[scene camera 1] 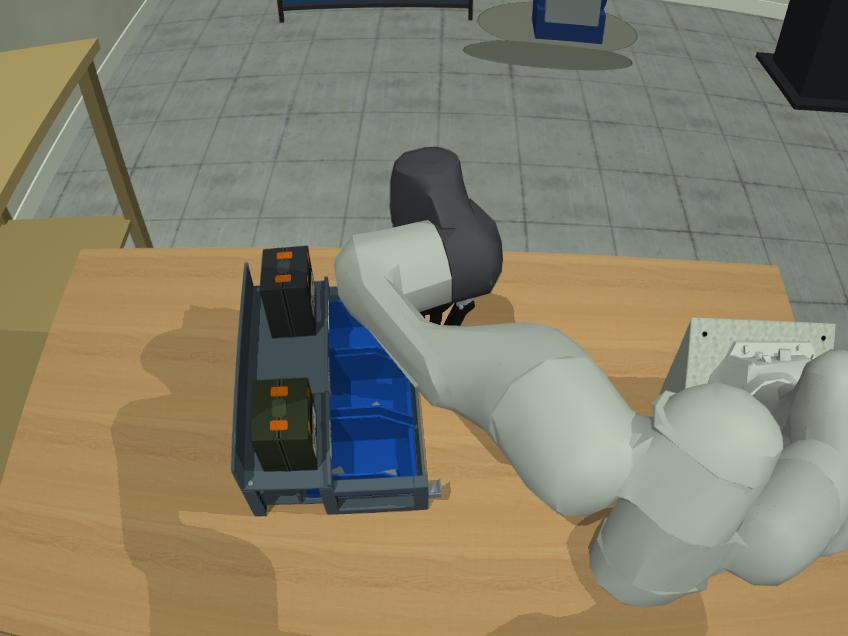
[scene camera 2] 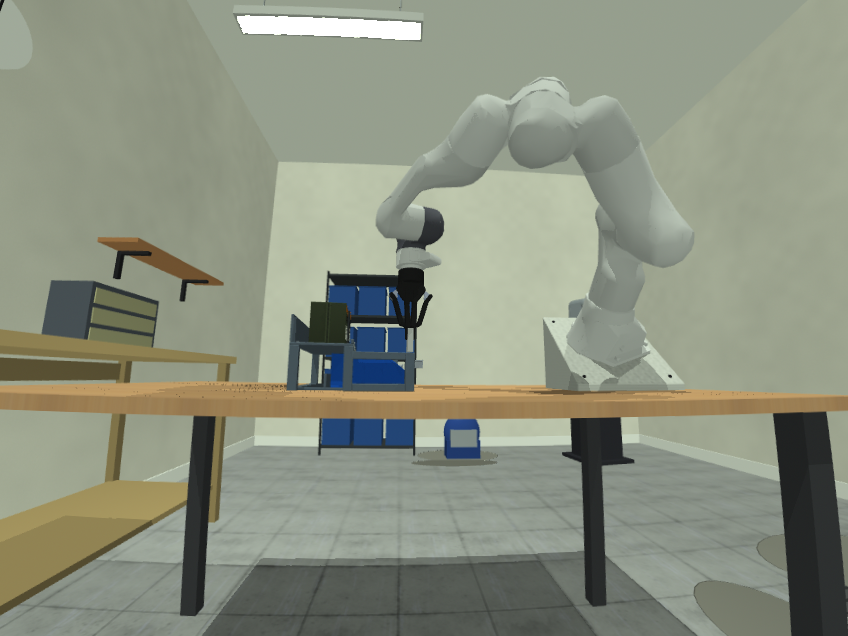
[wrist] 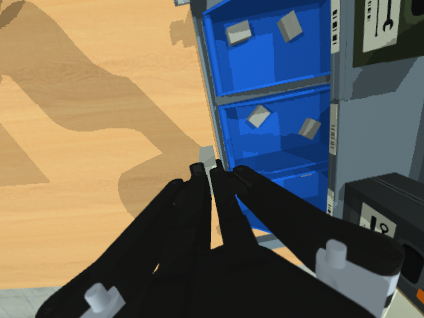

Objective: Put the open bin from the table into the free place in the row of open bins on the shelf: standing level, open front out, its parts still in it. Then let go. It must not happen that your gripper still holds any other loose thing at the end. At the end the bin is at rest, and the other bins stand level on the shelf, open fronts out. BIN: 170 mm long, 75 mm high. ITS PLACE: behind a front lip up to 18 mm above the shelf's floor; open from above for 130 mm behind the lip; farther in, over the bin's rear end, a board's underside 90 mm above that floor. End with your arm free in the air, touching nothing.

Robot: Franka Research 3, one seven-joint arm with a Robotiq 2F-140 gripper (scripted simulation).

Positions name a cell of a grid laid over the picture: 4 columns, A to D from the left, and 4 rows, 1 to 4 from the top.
I see my gripper (scene camera 2: B3), a bin (scene camera 1: B3), a bin (scene camera 1: B3) and a bin (scene camera 1: B3).
My gripper also shows in the wrist view (wrist: B2).
